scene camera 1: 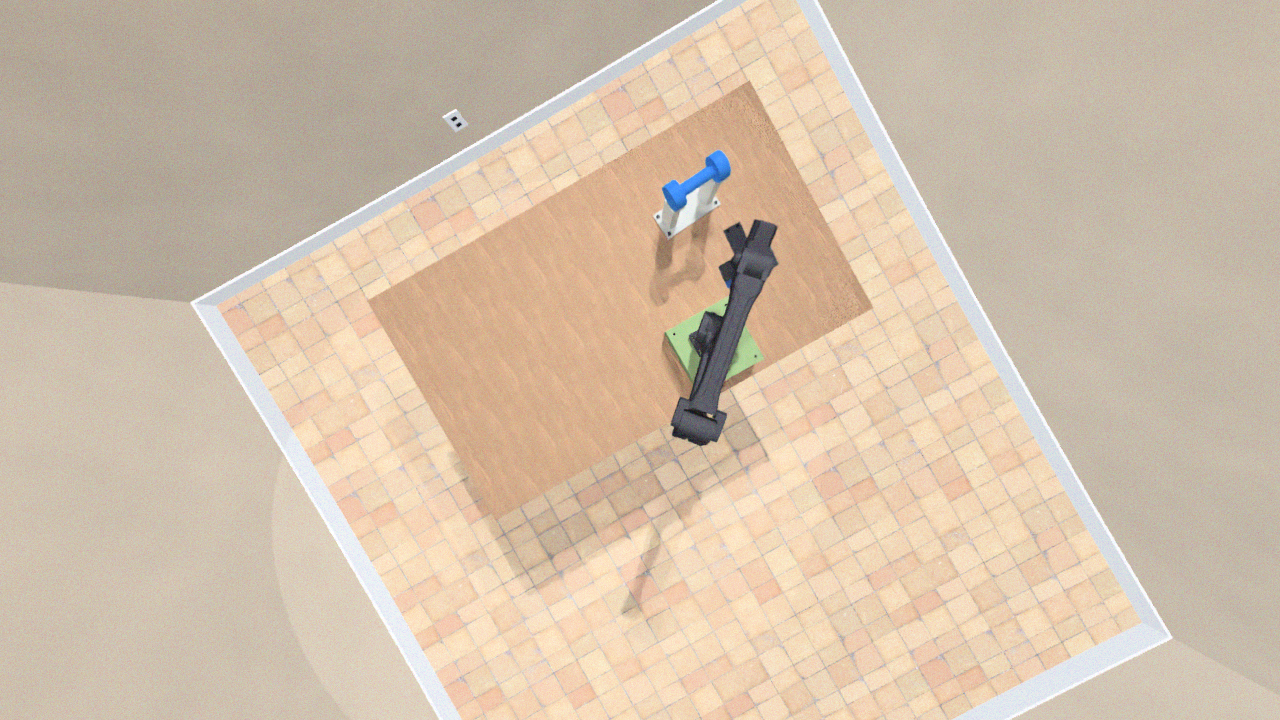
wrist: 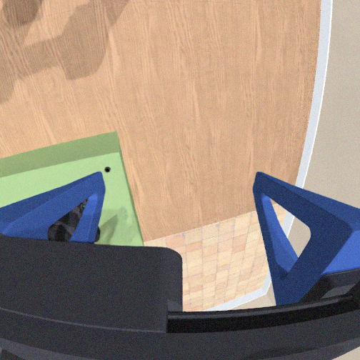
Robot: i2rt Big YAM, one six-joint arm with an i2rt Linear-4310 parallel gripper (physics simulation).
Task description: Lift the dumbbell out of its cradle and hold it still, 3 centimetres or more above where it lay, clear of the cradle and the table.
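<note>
A blue dumbbell lies across the two uprights of a white cradle, towards the upper right of the table in the scene view. The dumbbell and cradle do not show in the wrist view. My gripper is open and empty, its two blue fingers wide apart in the wrist view. In the scene view it is below and to the right of the cradle, apart from it, and its fingers are largely hidden by the arm.
The wooden table carries the green base plate of my arm near one edge. The dark arm reaches over this plate. Shadows fall on the table at the upper left of the wrist view. Tiled floor surrounds the table.
</note>
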